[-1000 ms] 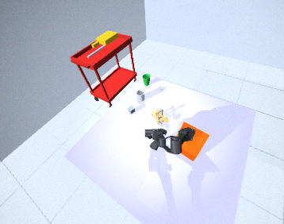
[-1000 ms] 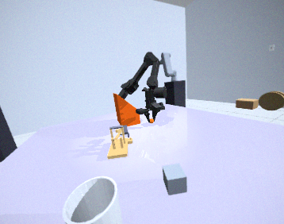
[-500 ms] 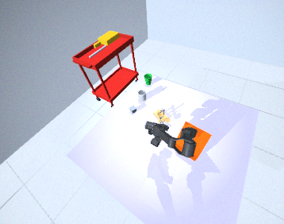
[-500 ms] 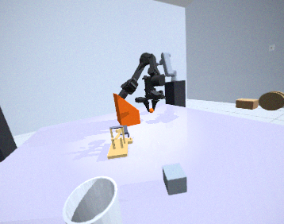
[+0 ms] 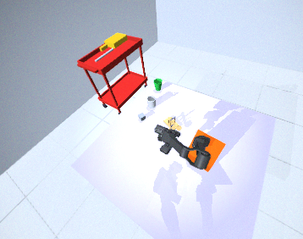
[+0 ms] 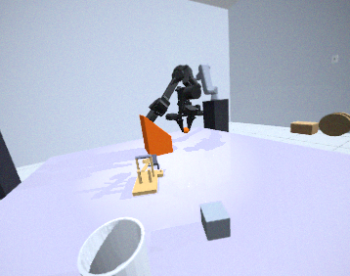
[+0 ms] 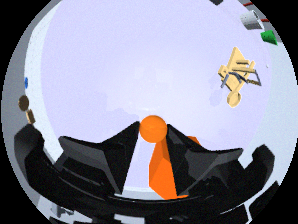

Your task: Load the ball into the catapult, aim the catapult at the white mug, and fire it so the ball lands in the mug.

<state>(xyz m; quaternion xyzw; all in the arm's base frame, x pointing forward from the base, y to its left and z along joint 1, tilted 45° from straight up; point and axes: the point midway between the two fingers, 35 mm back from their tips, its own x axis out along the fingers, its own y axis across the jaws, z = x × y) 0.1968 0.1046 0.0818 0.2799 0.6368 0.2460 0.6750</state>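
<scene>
My gripper tip is 23 cm to the left of the wooden catapult, 10 cm short of it and 8 cm above it. Also, from my gripper tip: orange ball 1 cm above; grey cube 41 cm ahead, 18 cm to the right, 11 cm below; white mug 43 cm ahead, 38 cm to the right, 10 cm below.
</scene>
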